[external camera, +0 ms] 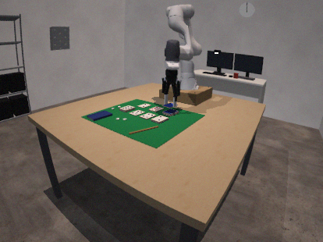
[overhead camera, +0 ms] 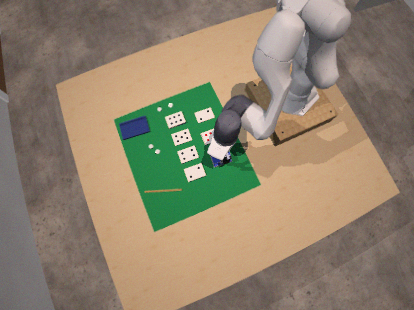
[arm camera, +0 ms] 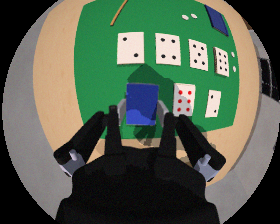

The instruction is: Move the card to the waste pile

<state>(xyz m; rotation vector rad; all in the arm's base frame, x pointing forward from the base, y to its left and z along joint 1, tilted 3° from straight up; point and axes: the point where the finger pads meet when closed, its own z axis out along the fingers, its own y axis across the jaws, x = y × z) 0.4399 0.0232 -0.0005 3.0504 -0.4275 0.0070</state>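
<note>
The face-up card lies 23 cm to the right of my hand, 8 cm below it and 6 cm behind it. From my hand the other things lie so: wooden stick 31 cm ahead, 8 cm below, 1 cm to the right; then green mat 13 cm to the right, 13 cm ahead, 10 cm below.
</note>
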